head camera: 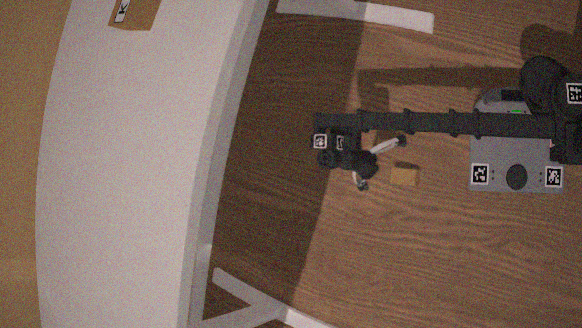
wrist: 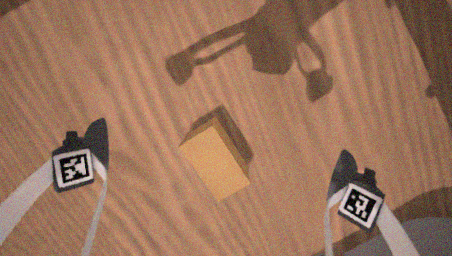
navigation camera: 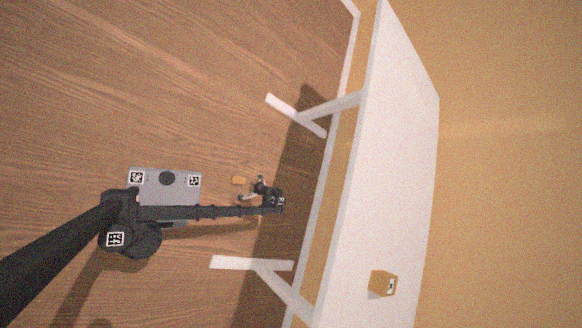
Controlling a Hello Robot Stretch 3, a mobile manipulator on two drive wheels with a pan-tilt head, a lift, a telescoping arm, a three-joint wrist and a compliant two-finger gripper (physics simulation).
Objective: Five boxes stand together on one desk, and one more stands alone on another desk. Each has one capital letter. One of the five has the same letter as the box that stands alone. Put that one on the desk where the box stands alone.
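Frame: origin at the robot's base, x back, y right, z up, level; metres.
Seen in the pictures: gripper, fingertip midpoint: (head camera: 384, 163) (navigation camera: 248, 187); robot's base, link origin: (head camera: 515, 175) (navigation camera: 166, 177).
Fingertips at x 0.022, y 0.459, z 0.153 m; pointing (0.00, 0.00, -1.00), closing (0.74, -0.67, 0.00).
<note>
Pixels of each thing's top centre, then the offset from my fingertips to it. "spot": a spot on its surface instead. Level surfaces: height alone.
- plain orange-brown box, top centre: (head camera: 403, 176) (navigation camera: 239, 180) dx -0.038, dy -0.034, dz -0.093 m
- box with the letter K, top centre: (head camera: 122, 9) (navigation camera: 391, 286) dx +0.233, dy +0.127, dz +0.847 m
- white desk, surface height: dz +0.797 m
- foot, surface spot: (navigation camera: 282, 105) spot: dx -0.669, dy +0.278, dz -0.128 m
A plain orange-brown box (head camera: 403, 175) (navigation camera: 238, 179) (wrist: 215, 162) lies on the wooden floor between the robot base and the desk; no letter shows on its visible faces. My gripper (head camera: 381, 163) (navigation camera: 250, 188) (wrist: 221, 153) is open and empty, low over the floor. In the wrist view the box lies beyond and between the spread fingers, touching neither. A box with the letter K (head camera: 141, 15) (navigation camera: 381, 283) stands alone on the white desk (head camera: 125, 175) (navigation camera: 395, 150). The group of boxes on the other desk does not show.
My grey base (head camera: 500, 150) (navigation camera: 170, 195) stands on the floor, with the arm (head camera: 430, 122) (navigation camera: 220, 212) reaching toward the desk. White desk feet (head camera: 400, 19) (navigation camera: 230, 262) stick out over the floor beside the arm. Another foot (navigation camera: 282, 105) stands farther along. A wall (navigation camera: 500, 150) is behind the desk.
</note>
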